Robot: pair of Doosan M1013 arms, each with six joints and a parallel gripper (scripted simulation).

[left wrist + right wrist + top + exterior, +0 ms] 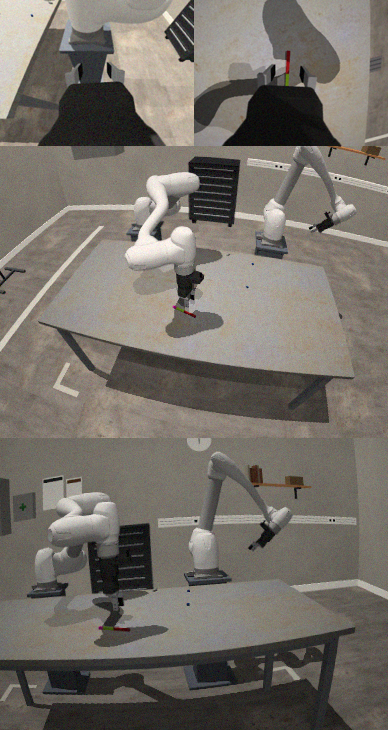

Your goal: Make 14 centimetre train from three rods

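My right gripper is now 110 mm above the red rod. The rest, counted from my right hand: small grey piece: 590 mm behind, 150 mm to the left, 110 mm below; lime rod: 20 mm behind, 60 mm to the right, 110 mm below; magenta rod: 30 mm behind, 90 mm to the right, 110 mm below.
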